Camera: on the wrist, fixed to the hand. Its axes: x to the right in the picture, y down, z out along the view.
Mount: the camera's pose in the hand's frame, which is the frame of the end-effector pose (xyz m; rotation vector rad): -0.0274 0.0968 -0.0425 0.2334 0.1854 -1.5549
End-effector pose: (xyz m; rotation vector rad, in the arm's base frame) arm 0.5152 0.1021 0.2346 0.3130 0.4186 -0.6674
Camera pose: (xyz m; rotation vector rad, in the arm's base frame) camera 0.5474 0.2060 0.2245 0.2230 0.7421 -2.2280
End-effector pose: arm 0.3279 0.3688 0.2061 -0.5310 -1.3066 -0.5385
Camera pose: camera 0.4169 0.4175 0.1656 0.8583 -1.3814 -1.6037
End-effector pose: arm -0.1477 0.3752 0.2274 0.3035 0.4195 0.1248
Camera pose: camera -0.1958 0.4732 0.2314 0.1267 0.7549 -1.4324
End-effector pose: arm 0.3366 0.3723 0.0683 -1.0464 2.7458 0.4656
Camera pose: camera 0.2901 0.4429 0.1375 -2.5990 1.2356 -0.2158
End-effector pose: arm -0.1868 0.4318 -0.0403 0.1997 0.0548 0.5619
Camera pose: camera -0.2652 0.5046 -0.0624 0.2682 0.4132 -0.9846
